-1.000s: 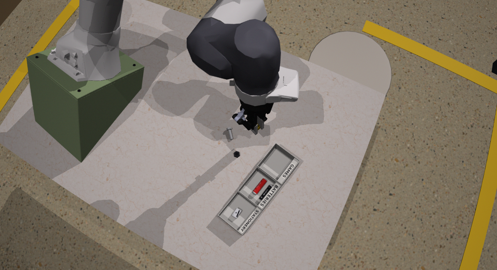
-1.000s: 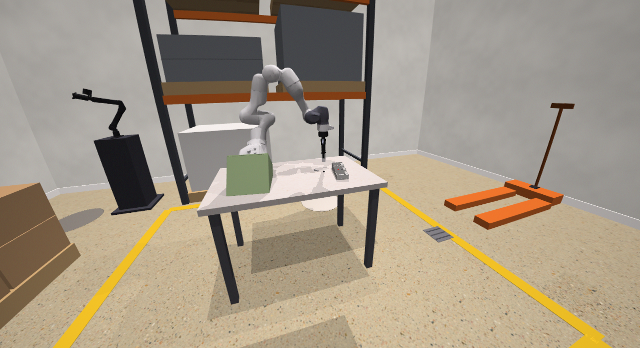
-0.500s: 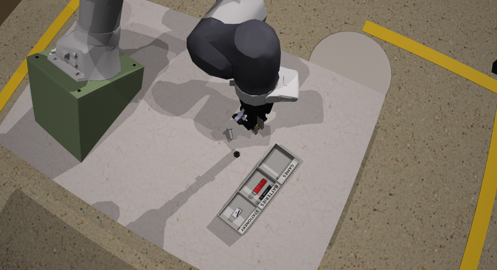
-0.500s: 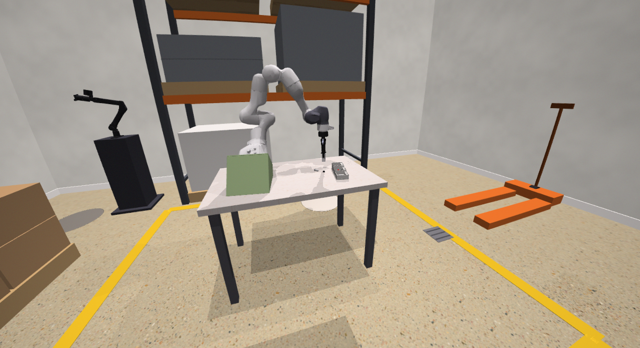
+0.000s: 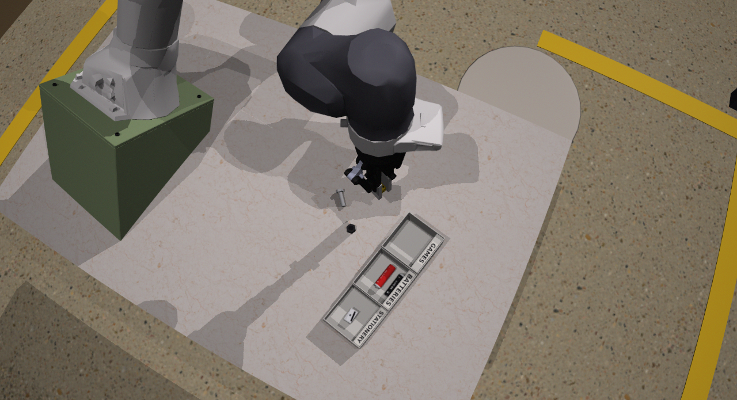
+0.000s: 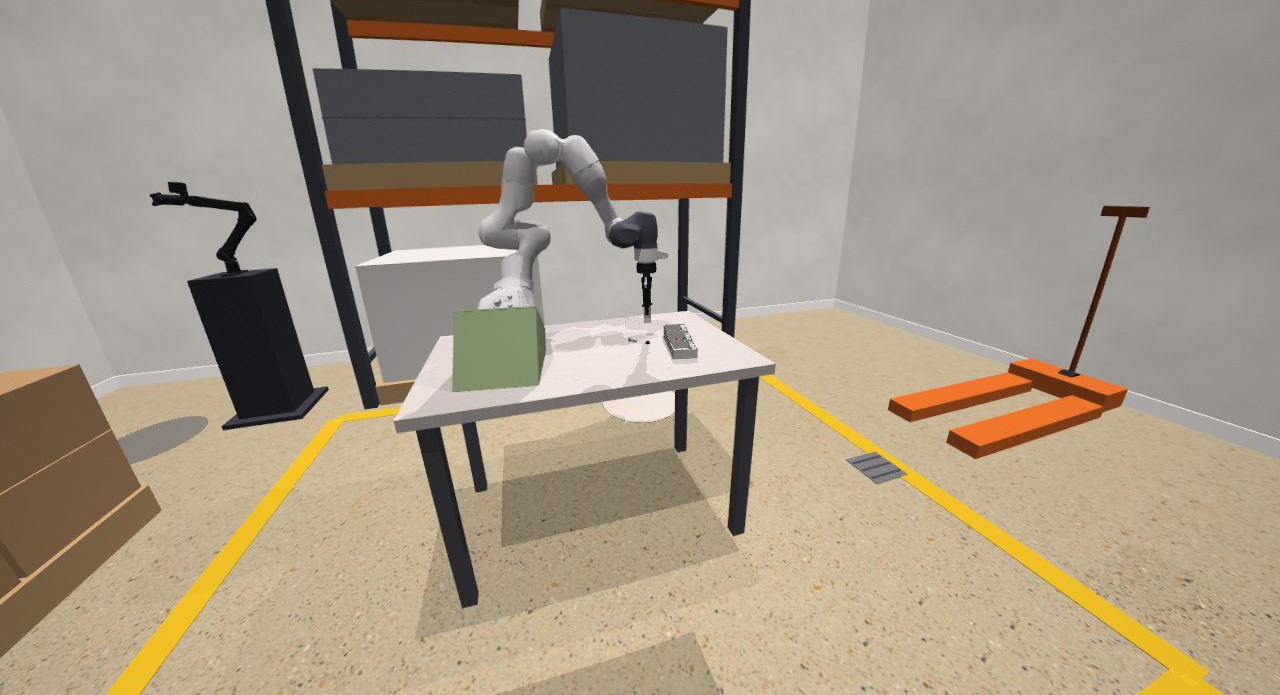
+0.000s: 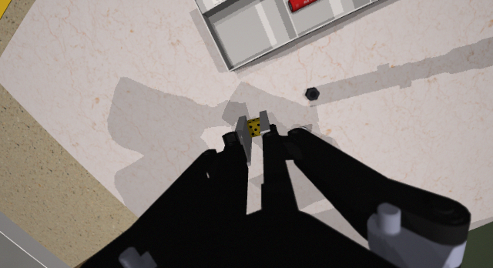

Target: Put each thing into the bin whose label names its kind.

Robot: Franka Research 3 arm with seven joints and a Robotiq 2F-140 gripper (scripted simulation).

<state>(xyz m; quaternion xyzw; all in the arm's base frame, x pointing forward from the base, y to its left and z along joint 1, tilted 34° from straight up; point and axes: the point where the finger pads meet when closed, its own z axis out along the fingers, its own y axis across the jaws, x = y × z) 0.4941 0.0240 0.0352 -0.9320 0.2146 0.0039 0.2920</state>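
My hand is 30 mm above the yellow die. From my hand the other things lie so: black nut (90 mm below, 80 mm to the right, 30 mm behind); silver bolt (90 mm below, 80 mm behind, 20 mm to the right); red battery (140 mm to the right, 80 mm below, 70 mm ahead).
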